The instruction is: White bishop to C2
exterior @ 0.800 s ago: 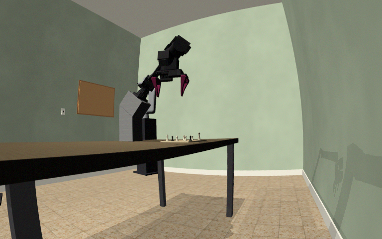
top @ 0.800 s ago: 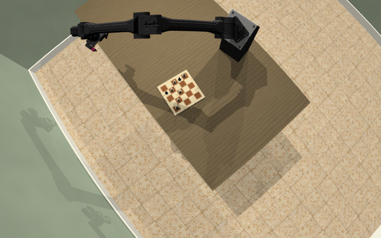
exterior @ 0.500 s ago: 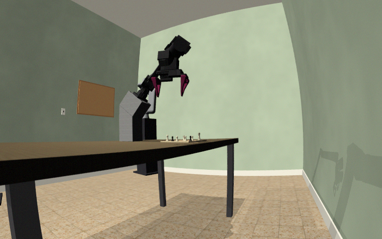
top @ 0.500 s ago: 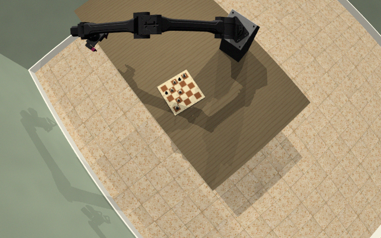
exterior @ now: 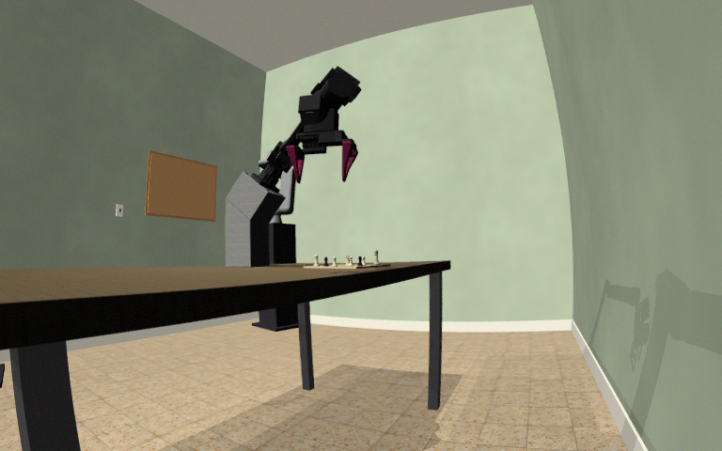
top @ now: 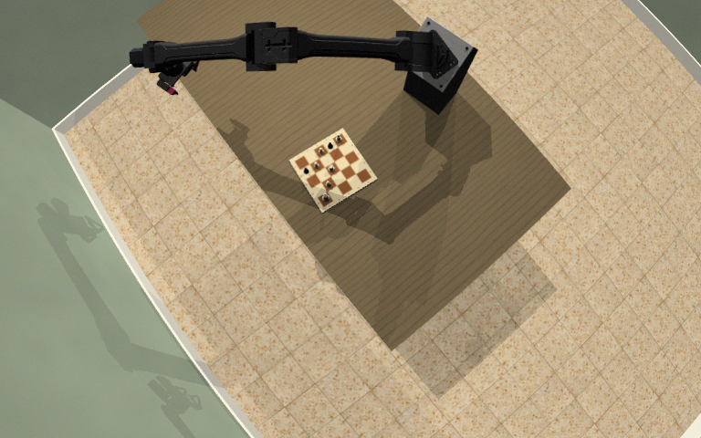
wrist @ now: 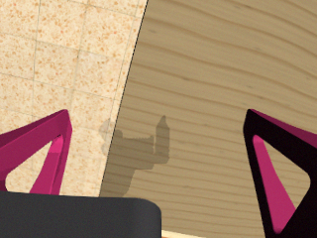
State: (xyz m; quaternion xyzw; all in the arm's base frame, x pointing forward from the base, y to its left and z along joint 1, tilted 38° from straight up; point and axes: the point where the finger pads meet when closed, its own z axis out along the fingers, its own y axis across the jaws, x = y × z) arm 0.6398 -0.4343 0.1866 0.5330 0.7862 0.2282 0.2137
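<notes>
My gripper is now 380 mm past the white bishop, 360 mm to the right of it and 170 mm above it. Round my hand: large white piece: 240 mm behind, 530 mm to the left, 170 mm below; then small chessboard: 310 mm behind, 450 mm to the left, 200 mm below.
</notes>
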